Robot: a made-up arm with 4 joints.
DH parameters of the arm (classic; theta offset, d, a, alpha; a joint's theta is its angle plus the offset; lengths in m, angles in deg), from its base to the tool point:
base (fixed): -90 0.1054 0 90
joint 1: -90 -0.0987 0.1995 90
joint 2: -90 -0.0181 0.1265 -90
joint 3: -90 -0.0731 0.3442 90
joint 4: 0 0.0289 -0.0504 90
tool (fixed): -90 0.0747 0 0
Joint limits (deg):
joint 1: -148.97..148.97
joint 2: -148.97..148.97
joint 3: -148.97..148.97
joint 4: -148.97..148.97
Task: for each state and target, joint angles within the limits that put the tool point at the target. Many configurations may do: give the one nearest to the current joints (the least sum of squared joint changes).
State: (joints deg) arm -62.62 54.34 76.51 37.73
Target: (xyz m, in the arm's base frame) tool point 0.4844 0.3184 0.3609
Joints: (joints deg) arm -94.04 42.91 49.49 38.85
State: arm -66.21 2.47 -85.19 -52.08
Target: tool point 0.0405 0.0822 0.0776
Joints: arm -38.29 35.34 -68.70 -58.14
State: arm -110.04 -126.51 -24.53 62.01
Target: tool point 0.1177 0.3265 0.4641
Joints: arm -105.57 -140.73 -40.64 63.45
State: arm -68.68 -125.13 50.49 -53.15
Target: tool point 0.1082 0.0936 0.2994
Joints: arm -48.40 -76.70 35.83 -70.74
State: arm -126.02 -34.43 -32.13 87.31
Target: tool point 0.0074 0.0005 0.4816
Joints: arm -105.21 -26.31 -19.28 84.51
